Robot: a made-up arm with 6 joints. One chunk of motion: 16 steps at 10 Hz.
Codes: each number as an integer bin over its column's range. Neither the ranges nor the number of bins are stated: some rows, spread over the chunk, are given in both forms.
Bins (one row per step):
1: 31 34 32 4 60 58
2: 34 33 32 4 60 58
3: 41 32 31 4 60 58
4: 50 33 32 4 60 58
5: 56 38 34 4 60 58
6: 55 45 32 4 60 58
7: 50 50 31 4 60 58
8: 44 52 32 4 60 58
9: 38 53 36 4 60 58
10: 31 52 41 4 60 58
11: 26 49 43 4 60 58
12: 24 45 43 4 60 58
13: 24 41 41 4 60 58
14: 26 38 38 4 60 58
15: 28 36 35 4 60 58
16: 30 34 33 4 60 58
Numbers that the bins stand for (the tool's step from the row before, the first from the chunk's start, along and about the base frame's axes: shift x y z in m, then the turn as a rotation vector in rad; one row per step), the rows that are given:
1: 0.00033 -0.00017 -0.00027 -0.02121 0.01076 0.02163
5: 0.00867 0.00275 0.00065 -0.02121 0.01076 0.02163
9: 0.00267 0.01370 0.00157 -0.02121 0.01076 0.02163
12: -0.00200 0.00786 0.00479 -0.02121 0.01076 0.02163
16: 0.00000 -0.00017 0.00019 -0.02121 0.01076 0.02163
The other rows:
2: 0.00133 -0.00090 -0.00027 -0.02121 0.01076 0.02163
3: 0.00367 -0.00163 -0.00073 -0.02121 0.01076 0.02163
4: 0.00667 -0.00090 -0.00027 -0.02121 0.01076 0.02163
6: 0.00833 0.00786 -0.00027 -0.02121 0.01076 0.02163
7: 0.00667 0.01151 -0.00073 -0.02121 0.01076 0.02163
8: 0.00467 0.01297 -0.00027 -0.02121 0.01076 0.02163
10: 0.00033 0.01297 0.00387 -0.02121 0.01076 0.02163
11: -0.00133 0.01078 0.00479 -0.02121 0.01076 0.02163
13: -0.00200 0.00494 0.00387 -0.02121 0.01076 0.02163
14: -0.00133 0.00275 0.00249 -0.02121 0.01076 0.02163
15: -0.00067 0.00129 0.00111 -0.02121 0.01076 0.02163

